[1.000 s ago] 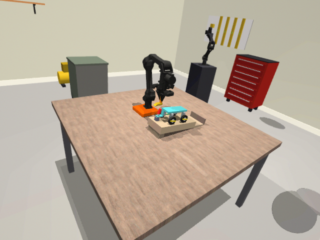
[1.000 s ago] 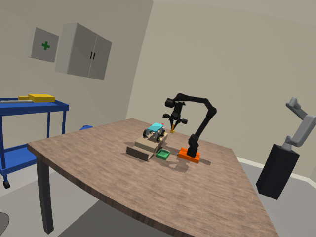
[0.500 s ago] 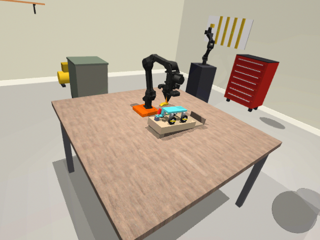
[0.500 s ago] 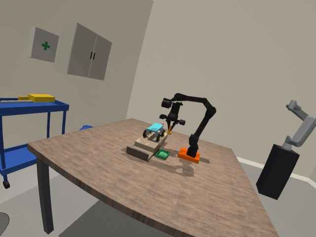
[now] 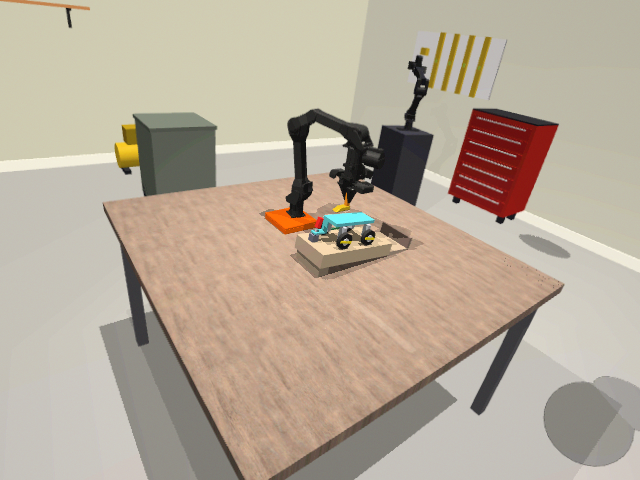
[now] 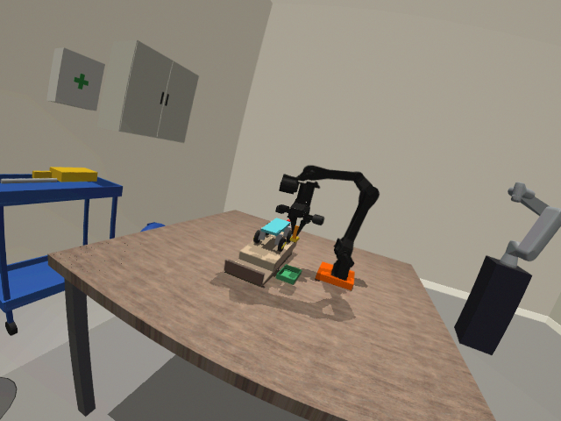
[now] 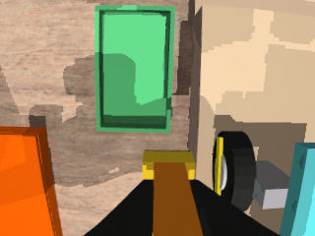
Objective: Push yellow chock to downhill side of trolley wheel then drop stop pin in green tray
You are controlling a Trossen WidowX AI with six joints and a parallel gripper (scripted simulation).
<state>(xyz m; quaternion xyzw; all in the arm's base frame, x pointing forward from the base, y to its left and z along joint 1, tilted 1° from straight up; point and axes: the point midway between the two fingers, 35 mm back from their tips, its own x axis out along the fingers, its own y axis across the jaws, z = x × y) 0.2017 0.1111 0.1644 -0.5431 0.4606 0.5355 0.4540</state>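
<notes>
Now: gripper tip 11 cm short of the red-headed stop pin, 18 cm to the left of it and 3 cm above it. The rest, counted from my gripper tip: yellow chock 2 cm to the right, 1 cm below; tan ramp 11 cm ahead, 6 cm to the right, 11 cm below; trolley 12 cm ahead, 6 cm to the right, 5 cm below.
</notes>
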